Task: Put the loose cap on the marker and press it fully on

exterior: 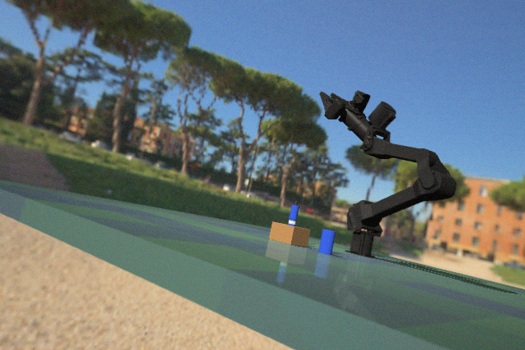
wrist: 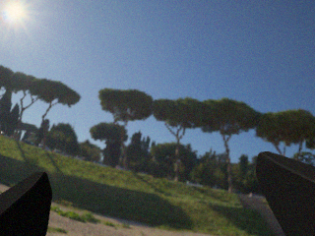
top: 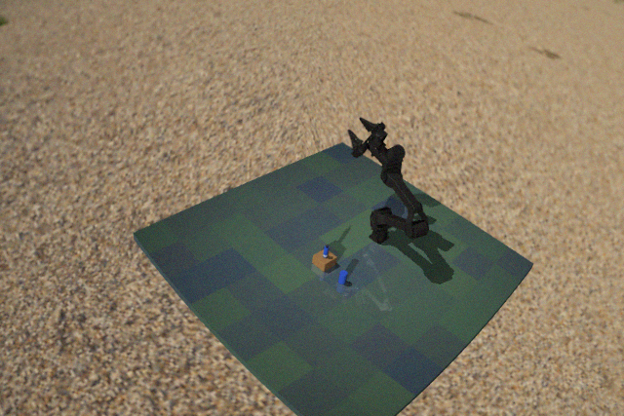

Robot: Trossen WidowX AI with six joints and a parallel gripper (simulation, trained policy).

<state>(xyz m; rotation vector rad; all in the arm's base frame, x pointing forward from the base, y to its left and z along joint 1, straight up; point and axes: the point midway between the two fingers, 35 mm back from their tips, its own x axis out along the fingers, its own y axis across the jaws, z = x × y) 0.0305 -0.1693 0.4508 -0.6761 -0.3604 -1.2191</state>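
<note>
The blue cap lies 45 cm below my gripper tip, 28 cm to the left of it and 27 cm ahead of it. Also, from my gripper tip: blue marker (40 cm below, 25 cm ahead, 16 cm to the left); then tan holder block (45 cm below, 25 cm ahead, 16 cm to the left).
</note>
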